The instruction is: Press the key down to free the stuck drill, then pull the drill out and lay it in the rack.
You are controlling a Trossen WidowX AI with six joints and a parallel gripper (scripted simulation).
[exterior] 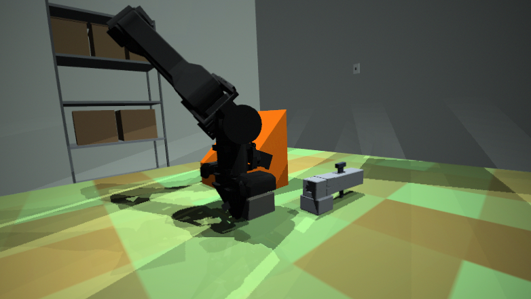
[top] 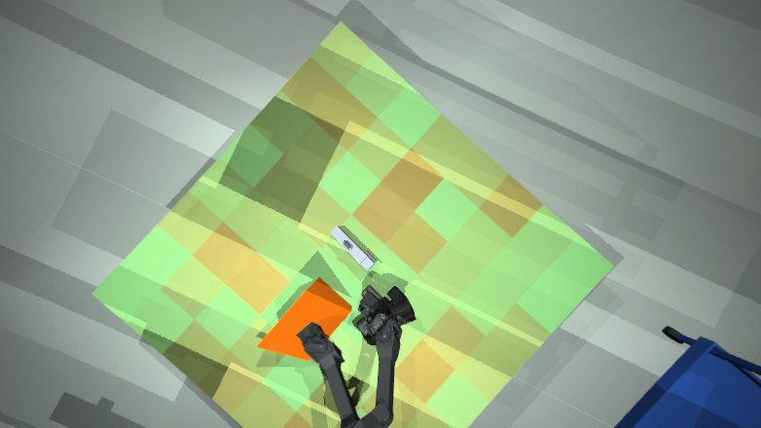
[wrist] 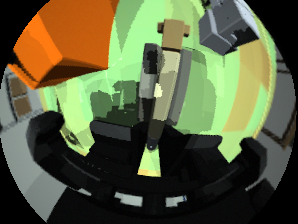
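Now: the drill 3 cm to the left of my gripper tip and 4 cm above it. Also, from my gripper tip: dark rack: 5 cm to the left, 1 cm above; dark key: 5 cm ahead, 25 cm to the left, 5 cm above.
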